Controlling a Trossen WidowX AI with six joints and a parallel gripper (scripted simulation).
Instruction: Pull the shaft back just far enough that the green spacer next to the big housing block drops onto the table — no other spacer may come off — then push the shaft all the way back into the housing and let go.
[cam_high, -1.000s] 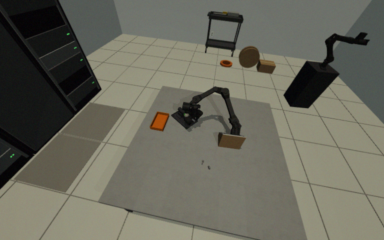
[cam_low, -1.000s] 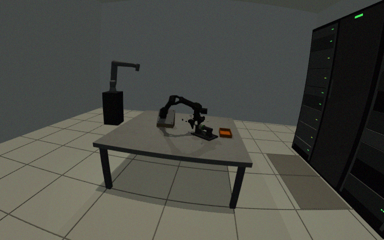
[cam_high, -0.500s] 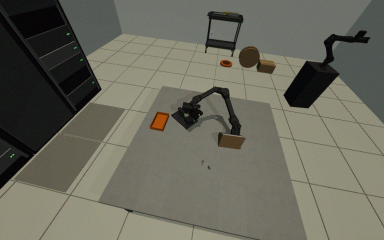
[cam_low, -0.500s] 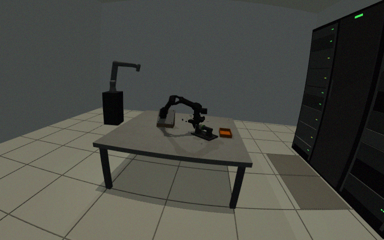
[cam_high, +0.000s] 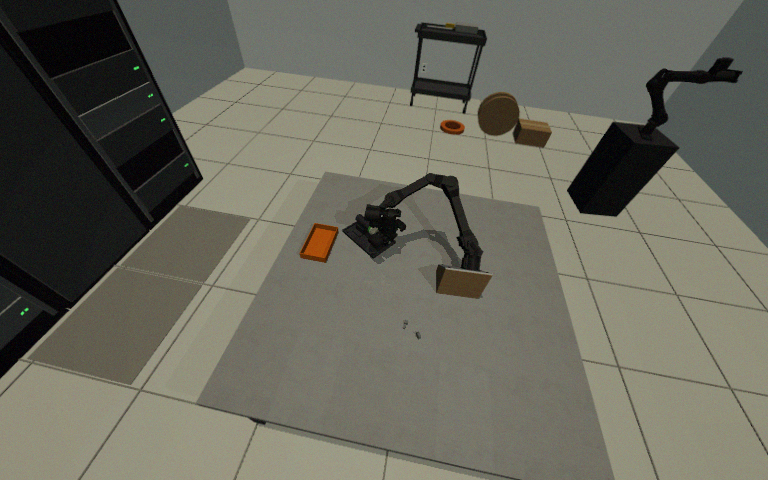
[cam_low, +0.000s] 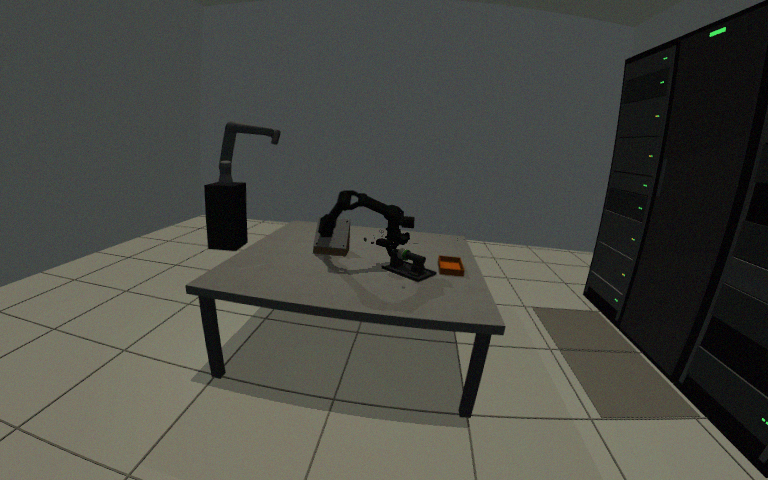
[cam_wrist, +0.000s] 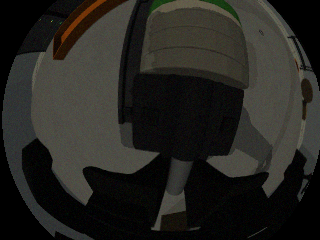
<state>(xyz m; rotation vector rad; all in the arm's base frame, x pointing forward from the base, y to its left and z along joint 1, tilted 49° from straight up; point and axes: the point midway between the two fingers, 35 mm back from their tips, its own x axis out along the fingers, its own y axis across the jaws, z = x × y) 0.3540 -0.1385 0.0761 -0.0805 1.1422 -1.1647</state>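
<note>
Now: the pale spacer 50 mm ahead of my gripper tip, 40 mm to the right of it and 30 mm above it. Also, from my gripper tip: orange tray 310 mm ahead, 40 mm below, 10 mm to the right; then grey shaft 50 mm to the right, 50 mm ahead, 30 mm above.
</note>
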